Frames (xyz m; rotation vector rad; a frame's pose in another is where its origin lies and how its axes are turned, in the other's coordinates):
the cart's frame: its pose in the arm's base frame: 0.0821 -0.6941 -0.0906 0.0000 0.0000 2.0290
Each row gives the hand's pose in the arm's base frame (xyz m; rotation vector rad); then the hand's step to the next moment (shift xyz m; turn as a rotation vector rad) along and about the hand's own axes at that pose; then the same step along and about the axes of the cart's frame.
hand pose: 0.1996 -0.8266 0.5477 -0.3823 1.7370 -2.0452
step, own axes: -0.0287 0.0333 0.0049 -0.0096 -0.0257 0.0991
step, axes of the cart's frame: -0.0091 -0.0312 -0.0300 -0.0924 -0.0117 0.0435
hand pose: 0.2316 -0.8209 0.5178 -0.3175 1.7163 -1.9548
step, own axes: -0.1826 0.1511 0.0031 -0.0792 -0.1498 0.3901
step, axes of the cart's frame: -0.0097 -0.2055 -0.1177 -0.3523 -0.0784 0.2251
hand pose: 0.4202 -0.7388 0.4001 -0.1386 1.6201 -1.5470
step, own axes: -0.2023 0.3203 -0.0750 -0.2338 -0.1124 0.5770
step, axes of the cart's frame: 0.1255 -0.3148 -0.1852 -0.4897 -0.2685 0.2972
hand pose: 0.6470 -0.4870 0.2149 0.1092 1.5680 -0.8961
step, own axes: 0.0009 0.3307 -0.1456 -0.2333 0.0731 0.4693
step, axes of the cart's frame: 0.2540 -0.1956 -0.1666 -0.3242 -0.3662 0.2020
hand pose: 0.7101 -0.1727 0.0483 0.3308 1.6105 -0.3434
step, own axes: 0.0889 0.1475 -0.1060 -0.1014 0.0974 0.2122
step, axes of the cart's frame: 0.1785 -0.0420 -0.0853 -0.1056 -0.2151 0.0859
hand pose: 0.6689 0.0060 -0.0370 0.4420 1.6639 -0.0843
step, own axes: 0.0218 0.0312 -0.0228 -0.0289 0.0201 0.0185
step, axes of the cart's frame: 0.0423 -0.0067 -0.0115 -0.0063 -0.0262 0.0292
